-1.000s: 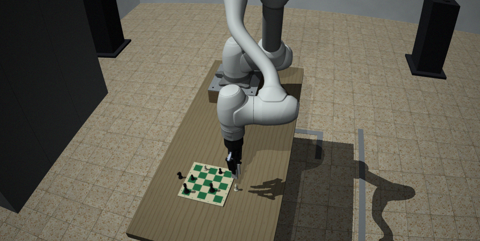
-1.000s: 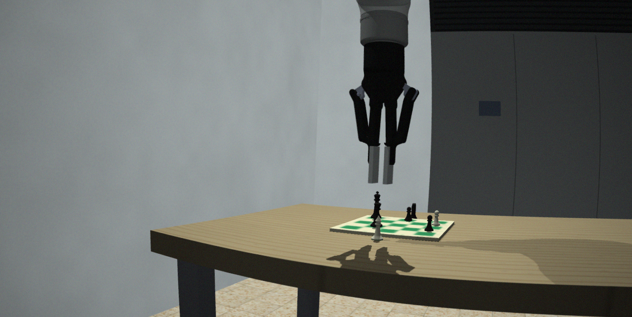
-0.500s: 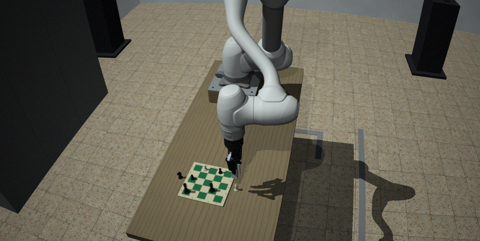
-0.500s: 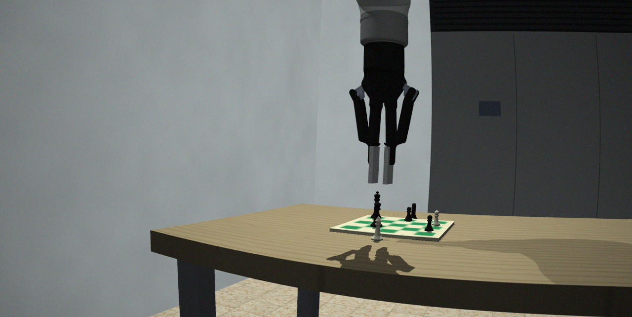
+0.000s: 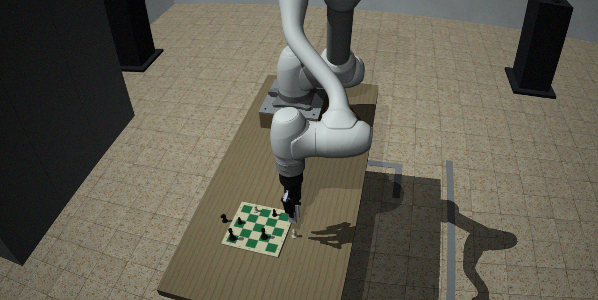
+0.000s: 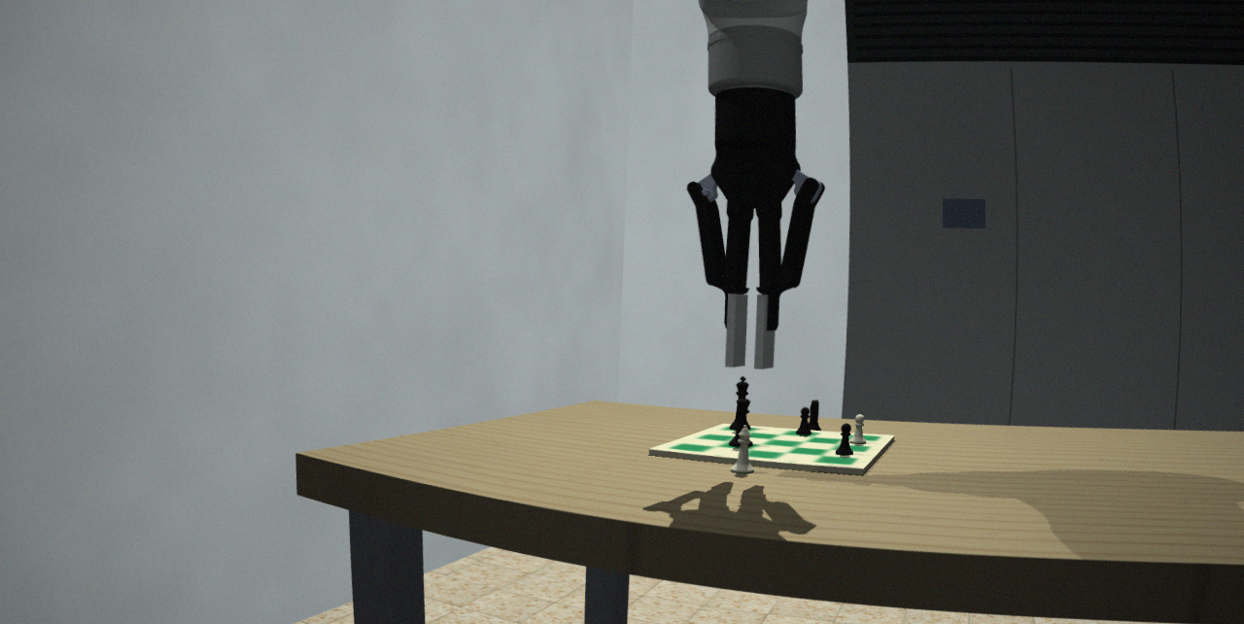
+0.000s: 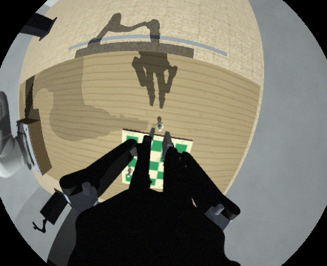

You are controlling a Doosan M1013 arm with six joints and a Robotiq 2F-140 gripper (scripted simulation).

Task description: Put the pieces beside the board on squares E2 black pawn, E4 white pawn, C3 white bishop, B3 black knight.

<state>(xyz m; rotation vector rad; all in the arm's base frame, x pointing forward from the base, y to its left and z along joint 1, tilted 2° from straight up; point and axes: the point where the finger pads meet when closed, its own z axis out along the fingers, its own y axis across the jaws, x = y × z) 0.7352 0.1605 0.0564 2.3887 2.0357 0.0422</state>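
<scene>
Now: hand 110 mm above the white bishop. The rest, counted from my hand: white pawn 90 mm behind, 180 mm to the right, 110 mm below; black knight 20 mm behind, 280 mm to the right, 110 mm below; green-and-cream chessboard 10 mm behind, 140 mm to the right, 130 mm below.
</scene>
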